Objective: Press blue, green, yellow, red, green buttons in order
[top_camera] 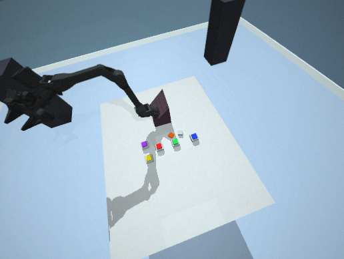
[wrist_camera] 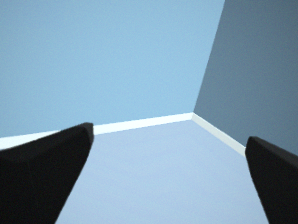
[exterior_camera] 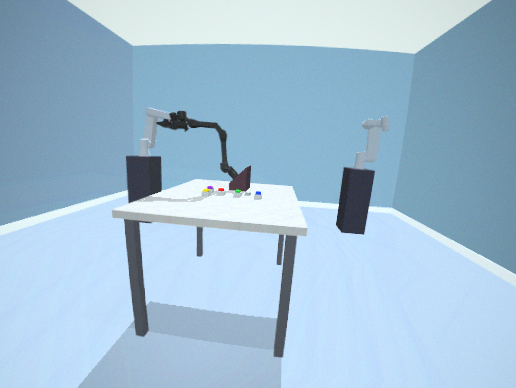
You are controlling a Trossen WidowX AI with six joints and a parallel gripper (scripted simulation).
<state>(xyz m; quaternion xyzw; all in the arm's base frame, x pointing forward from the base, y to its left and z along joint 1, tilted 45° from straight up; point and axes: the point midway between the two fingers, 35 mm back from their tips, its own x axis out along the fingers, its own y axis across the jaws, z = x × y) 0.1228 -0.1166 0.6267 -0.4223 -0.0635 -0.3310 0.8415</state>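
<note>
Now: gripper tip 12 cm short of the blue button, 74 cm to the right of it and 42 cm above it. Also, from my gripper tip: purple button (5 cm ahead, 40 cm to the left, 42 cm below); red button (10 cm ahead, 49 cm to the left, 42 cm below); yellow button (15 cm ahead, 41 cm to the left, 42 cm below).
</note>
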